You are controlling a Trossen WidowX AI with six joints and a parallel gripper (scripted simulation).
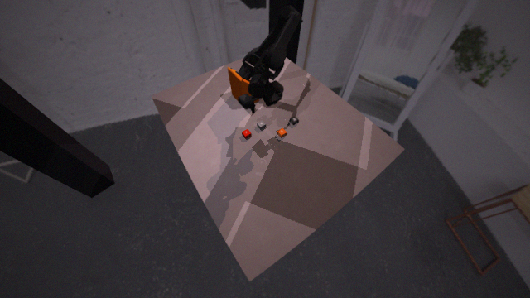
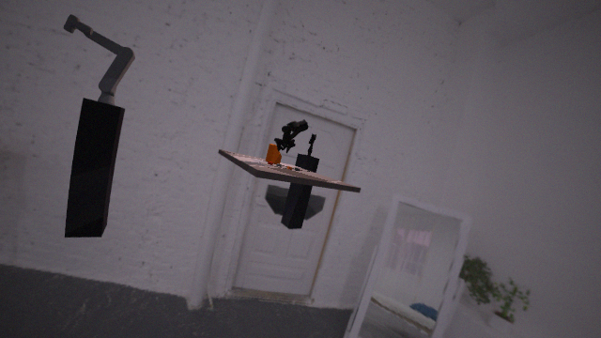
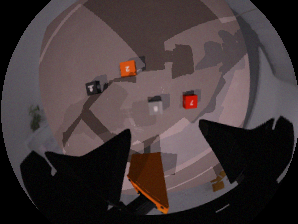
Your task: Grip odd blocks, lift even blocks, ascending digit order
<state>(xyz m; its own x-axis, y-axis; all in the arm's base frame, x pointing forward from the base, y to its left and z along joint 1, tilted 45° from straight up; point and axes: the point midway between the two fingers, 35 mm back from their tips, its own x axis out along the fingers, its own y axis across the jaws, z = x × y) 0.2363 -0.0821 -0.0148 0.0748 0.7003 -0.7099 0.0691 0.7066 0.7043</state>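
My gripper tip is 120 mm above the orange block, 90 mm short of it and 50 mm to the right of it. Also, from my gripper tip: red block 120 mm below, 80 mm to the right, 10 mm behind.
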